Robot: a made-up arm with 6 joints. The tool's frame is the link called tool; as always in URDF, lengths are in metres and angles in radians. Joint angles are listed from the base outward. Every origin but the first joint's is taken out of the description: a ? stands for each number. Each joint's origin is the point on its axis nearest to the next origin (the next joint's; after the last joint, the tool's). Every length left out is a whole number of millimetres.
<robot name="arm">
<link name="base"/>
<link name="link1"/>
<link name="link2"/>
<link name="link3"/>
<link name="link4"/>
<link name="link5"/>
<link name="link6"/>
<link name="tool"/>
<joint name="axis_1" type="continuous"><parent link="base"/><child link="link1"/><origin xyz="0 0 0.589" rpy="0 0 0"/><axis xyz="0 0 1"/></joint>
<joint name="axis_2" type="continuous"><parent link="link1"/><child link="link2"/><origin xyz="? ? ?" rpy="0 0 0"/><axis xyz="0 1 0"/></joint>
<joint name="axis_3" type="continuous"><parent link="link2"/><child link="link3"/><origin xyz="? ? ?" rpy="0 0 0"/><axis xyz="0 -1 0"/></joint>
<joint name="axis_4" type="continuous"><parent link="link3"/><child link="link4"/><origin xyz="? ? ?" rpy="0 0 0"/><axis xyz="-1 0 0"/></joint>
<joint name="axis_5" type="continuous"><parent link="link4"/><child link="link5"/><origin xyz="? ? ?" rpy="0 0 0"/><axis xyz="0 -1 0"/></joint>
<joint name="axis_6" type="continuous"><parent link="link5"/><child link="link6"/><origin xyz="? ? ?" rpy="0 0 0"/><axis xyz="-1 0 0"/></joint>
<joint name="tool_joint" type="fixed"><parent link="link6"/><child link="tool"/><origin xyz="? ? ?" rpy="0 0 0"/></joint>
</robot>
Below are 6 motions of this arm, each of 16 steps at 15 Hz.
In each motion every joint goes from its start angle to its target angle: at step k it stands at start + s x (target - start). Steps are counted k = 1, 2, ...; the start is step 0. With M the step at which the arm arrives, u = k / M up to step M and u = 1 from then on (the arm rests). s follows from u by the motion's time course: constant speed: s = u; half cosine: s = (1 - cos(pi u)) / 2; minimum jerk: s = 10 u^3 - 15 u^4 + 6 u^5.
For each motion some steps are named. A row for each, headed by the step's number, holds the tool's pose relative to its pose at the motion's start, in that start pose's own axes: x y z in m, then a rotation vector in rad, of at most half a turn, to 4 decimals.
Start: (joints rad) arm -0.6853 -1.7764 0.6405 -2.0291 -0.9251 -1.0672
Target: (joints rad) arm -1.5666 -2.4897 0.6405 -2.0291 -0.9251 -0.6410
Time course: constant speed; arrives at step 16
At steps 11, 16:
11: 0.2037 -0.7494 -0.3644 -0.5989 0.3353 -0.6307
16: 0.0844 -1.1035 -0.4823 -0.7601 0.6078 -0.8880

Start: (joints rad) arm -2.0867 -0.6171 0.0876 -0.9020 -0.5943 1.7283
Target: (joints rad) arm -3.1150 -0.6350 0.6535 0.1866 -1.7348 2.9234
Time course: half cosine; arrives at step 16
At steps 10, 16:
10: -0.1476 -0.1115 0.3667 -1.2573 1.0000 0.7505
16: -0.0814 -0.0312 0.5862 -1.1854 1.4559 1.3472

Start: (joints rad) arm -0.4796 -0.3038 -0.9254 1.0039 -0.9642 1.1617
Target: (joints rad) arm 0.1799 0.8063 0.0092 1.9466 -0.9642 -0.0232
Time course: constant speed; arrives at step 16
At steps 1, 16:
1: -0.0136 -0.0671 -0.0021 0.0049 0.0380 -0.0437
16: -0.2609 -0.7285 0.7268 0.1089 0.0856 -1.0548

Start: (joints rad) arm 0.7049 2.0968 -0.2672 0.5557 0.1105 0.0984
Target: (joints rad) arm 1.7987 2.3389 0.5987 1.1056 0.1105 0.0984
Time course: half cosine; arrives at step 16
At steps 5, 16:
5: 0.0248 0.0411 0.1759 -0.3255 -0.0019 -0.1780
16: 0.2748 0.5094 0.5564 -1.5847 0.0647 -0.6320

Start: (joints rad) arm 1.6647 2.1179 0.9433 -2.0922 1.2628 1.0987
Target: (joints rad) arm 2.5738 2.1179 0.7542 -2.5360 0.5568 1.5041
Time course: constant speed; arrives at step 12
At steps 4, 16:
4: -0.1727 -0.0735 -0.1759 -0.2927 0.0428 0.2969
16: -0.3331 -0.3724 -0.5277 -0.9009 0.0558 0.8004

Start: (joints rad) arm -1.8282 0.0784 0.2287 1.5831 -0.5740 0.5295
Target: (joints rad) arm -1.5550 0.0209 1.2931 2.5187 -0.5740 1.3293
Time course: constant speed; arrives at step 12
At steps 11, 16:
11: -0.4615 -0.2230 -0.2461 -0.5959 1.1149 -0.5602
16: -0.4992 -0.2171 -0.2718 -0.6163 1.2460 -0.5141

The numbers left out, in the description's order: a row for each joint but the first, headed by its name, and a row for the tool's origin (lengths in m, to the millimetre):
axis_2: 0 0 0
axis_3: 0 0 0.853
axis_4: 0.507 0 0
axis_5: 0 -0.202 0
axis_6: 0 0 0
tool: 0 0 0

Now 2 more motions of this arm.
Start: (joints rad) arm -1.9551 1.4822 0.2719 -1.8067 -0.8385 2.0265
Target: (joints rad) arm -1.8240 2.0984 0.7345 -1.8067 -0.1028 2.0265
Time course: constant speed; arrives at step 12
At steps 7, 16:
7: 0.1795 -0.0759 -0.2507 -0.0049 0.2942 -0.3308
16: 0.2592 -0.0978 -0.4703 -0.0417 0.5043 -0.5695

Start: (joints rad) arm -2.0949 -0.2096 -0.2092 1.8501 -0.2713 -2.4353
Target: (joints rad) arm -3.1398 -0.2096 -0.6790 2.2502 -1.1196 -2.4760
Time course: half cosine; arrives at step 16
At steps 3, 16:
3: 0.0153 -0.0293 -0.0084 -0.0463 -0.0768 -0.1321
16: 0.0095 -0.4025 -0.0718 -0.6532 -0.7626 -1.4339

